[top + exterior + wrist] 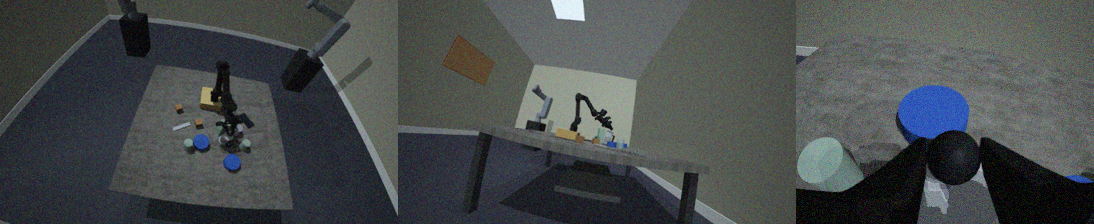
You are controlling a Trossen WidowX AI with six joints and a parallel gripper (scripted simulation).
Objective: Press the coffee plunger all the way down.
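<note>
Right now the coffee press is 90 mm below my gripper tip and 10 mm behind it. Round my gripper tip: white bar 360 mm to the right, 180 mm below, 110 mm behind; black slab 270 mm behind, 200 mm to the left, 180 mm below; green box 110 mm behind, 100 mm below, 30 mm to the right.
</note>
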